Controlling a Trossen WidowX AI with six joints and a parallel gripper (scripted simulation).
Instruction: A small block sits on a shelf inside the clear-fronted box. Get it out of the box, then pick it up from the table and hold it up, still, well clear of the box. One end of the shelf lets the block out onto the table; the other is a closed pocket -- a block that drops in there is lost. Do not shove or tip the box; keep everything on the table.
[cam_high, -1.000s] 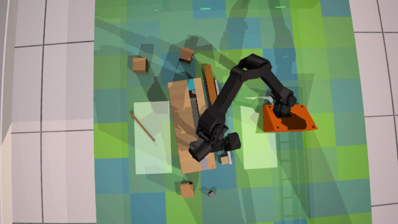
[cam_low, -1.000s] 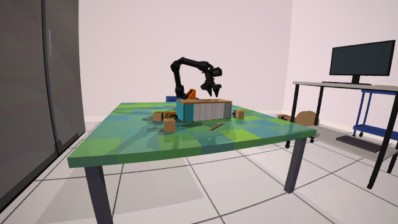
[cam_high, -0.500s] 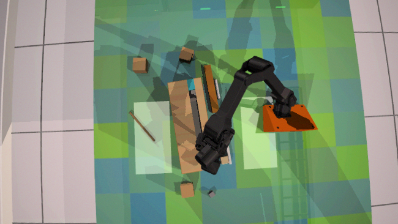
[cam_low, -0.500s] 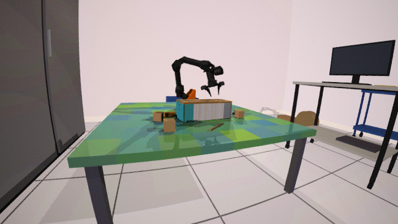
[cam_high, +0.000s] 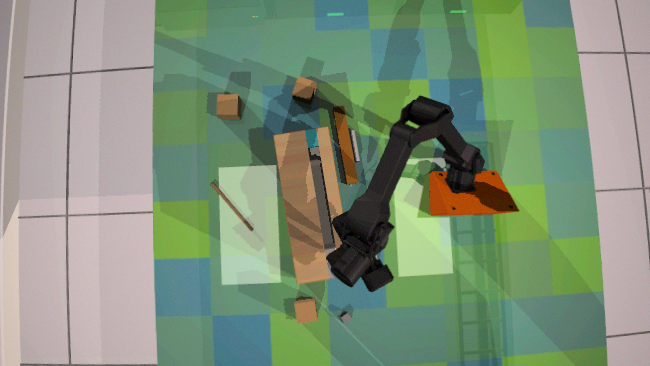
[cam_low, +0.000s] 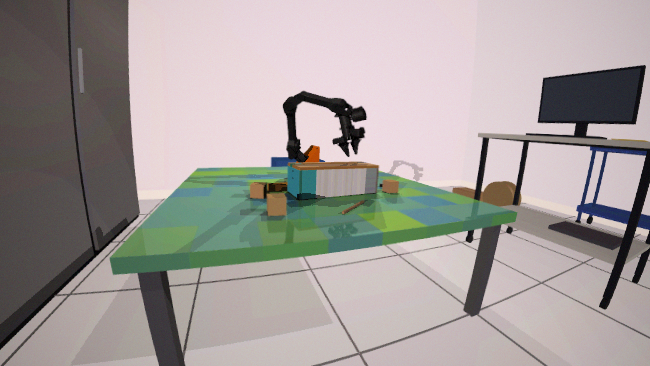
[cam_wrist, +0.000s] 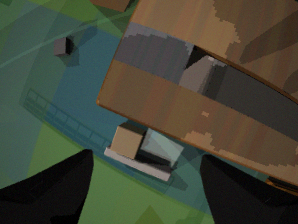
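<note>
Right now the tan block is 14 cm below my gripper tip, 4 cm behind it and 2 cm to the left of it. The rest, counted from my gripper tip: thin stick (32 cm ahead, 16 cm to the right, 15 cm below); box (14 cm to the right, 9 cm below, 6 cm ahead); orange bar (30 cm to the right, 14 cm below, 1 cm behind).
</note>
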